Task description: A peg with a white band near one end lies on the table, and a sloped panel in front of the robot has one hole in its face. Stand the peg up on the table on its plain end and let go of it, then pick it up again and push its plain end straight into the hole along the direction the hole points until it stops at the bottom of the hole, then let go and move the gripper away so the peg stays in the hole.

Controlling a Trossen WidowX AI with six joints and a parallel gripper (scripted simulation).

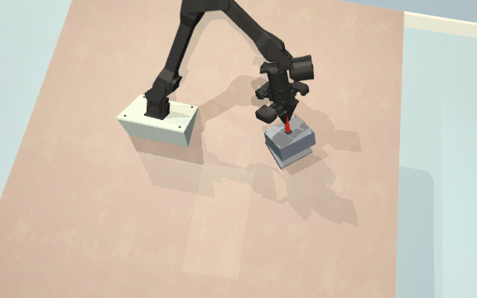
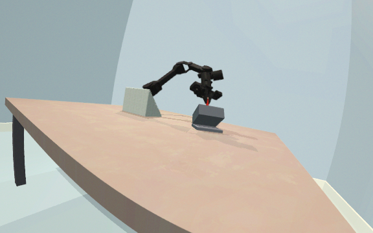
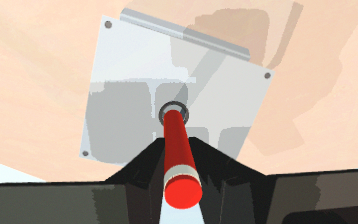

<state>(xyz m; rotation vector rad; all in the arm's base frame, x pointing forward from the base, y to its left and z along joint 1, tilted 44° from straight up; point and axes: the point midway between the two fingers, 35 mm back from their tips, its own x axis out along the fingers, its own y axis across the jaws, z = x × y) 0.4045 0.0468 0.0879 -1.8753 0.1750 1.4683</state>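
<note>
Right now my gripper tip is 30 mm short of the grey sloped panel, 30 mm to the left of it and 60 mm above it. The rest, counted from my gripper tip: red peg: 10 mm behind, 10 mm to the left, 10 mm above.
</note>
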